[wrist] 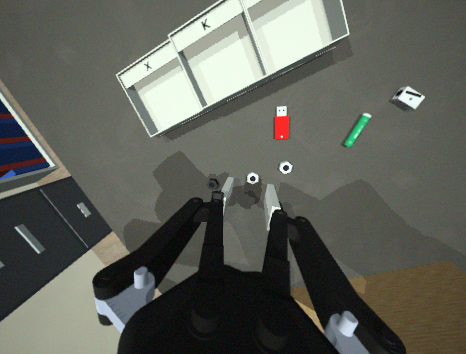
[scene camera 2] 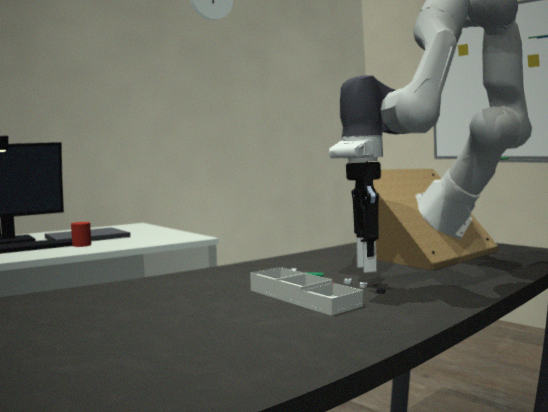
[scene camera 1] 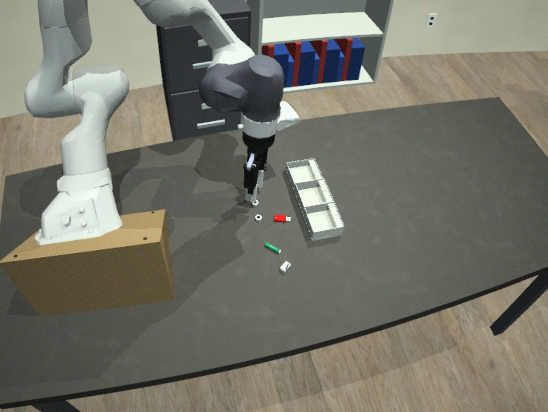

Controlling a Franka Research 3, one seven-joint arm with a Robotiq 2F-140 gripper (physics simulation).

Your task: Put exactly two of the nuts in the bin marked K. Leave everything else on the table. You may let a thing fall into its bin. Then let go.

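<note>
Two silver nuts lie on the table: one (wrist: 252,173) (scene camera 2: 363,285) shows between and beyond the fingertips in the wrist view; the other (wrist: 285,162) (scene camera 2: 348,281) lies to its right. A dark nut (wrist: 210,184) (scene camera 2: 381,290) lies beyond the left finger in the wrist view; the gripper hides it in scene camera 1. My gripper (scene camera 1: 254,194) (scene camera 2: 365,269) (wrist: 249,190) is partly open, pointing down above the table near the first silver nut, with nothing between its fingers. Bin K (wrist: 220,24) is the middle compartment of the white tray, between X and a third compartment.
A red USB stick (scene camera 1: 280,218) (wrist: 281,128) lies between the nuts and the tray. A green cylinder (scene camera 1: 272,248) (wrist: 357,131) and a white sharpener-like block (scene camera 1: 285,267) (wrist: 407,99) lie farther from the gripper. The wooden base block (scene camera 1: 100,280) stands beside the nuts' area.
</note>
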